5 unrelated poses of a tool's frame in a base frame.
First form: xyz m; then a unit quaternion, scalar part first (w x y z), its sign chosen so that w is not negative.
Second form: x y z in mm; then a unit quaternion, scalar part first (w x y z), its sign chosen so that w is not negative. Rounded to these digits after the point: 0 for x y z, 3 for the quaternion.
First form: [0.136 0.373 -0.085 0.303 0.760 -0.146 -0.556]
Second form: [136 373 -85 0.303 0.760 -0.146 -0.556]
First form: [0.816 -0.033 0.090 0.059 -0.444 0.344 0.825]
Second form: [816 -33 90 0.059 -0.444 0.344 0.825]
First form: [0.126 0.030 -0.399 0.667 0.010 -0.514 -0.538]
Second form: [126 30 -399 0.667 0.010 -0.514 -0.538]
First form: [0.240 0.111 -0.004 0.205 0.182 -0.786 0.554]
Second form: [240 111 -4 0.205 0.182 -0.786 0.554]
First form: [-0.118 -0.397 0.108 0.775 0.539 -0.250 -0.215]
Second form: [-118 -397 108 0.775 0.539 -0.250 -0.215]
